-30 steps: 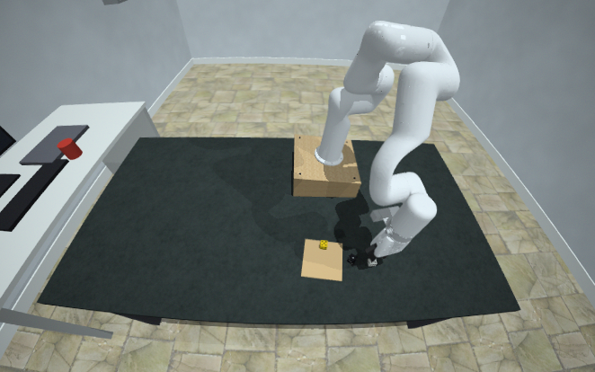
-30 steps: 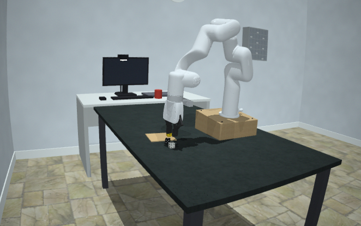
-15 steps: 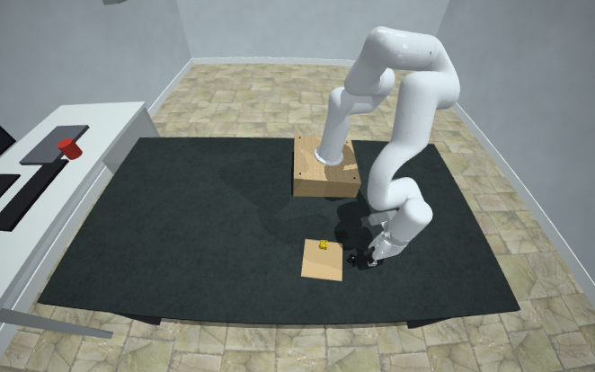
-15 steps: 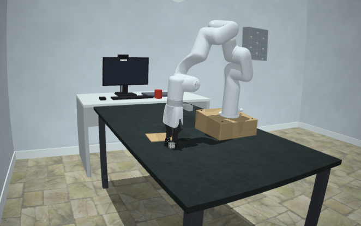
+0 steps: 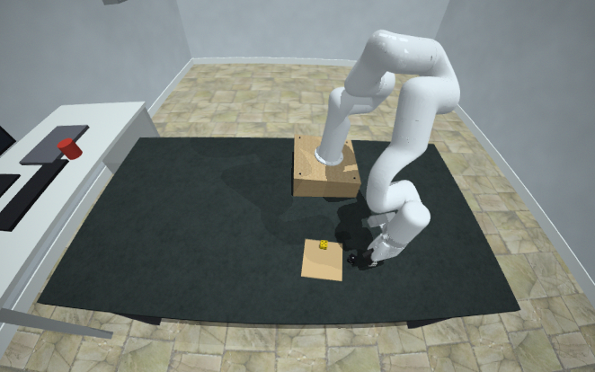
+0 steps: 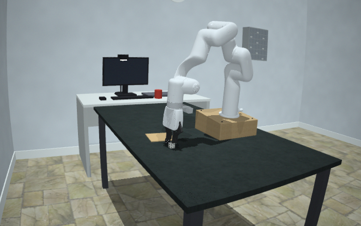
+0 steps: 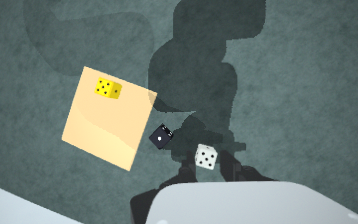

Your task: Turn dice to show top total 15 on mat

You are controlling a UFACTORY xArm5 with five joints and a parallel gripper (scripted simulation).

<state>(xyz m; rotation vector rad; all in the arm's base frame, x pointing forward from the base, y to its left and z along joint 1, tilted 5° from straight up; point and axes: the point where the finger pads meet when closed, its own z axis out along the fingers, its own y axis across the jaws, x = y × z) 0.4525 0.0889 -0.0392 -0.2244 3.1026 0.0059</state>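
The white die lies 40 mm below my hand. Round my hand: black die: 20 mm behind, 70 mm to the right, 40 mm below; tan mat: 30 mm behind, 170 mm to the right, 50 mm below; yellow die: 80 mm behind, 160 mm to the right, 30 mm below.
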